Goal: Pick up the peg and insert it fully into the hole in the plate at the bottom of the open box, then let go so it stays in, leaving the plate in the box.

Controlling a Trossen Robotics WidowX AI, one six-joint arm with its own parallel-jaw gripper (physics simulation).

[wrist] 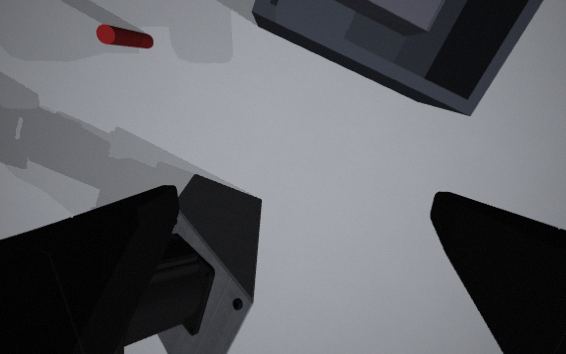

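Seen in the pictures: gripper, between the fingertips: (305,201); arm's base, origin of its link: (185,281).
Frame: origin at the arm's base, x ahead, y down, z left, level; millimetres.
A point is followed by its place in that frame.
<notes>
A red peg (125,37) {x 177, y 59, z 102 mm} lies on its side on the pale surface at the upper left of the wrist view. The open box (350,64) {x 215, y 65, z -86 mm}, dark blue-grey, stands at the upper right, cut off by the frame's top edge. Inside it a lighter grey block-like part, perhaps the plate (400,9) {x 268, y 64, z -110 mm}, shows in part; no hole can be made out in it. My gripper (305,201) {x 156, y -123, z -45 mm} is open with nothing between its two black fingers. In the view the peg lies above and left of the fingers, and the box above them.
A dark block-shaped body with a grey metal face (225,220) {x 44, y 43, z -18 mm} stands behind and beside the left finger, partly hidden by it. Shadows of the arm fall across the surface at the left and around the peg.
</notes>
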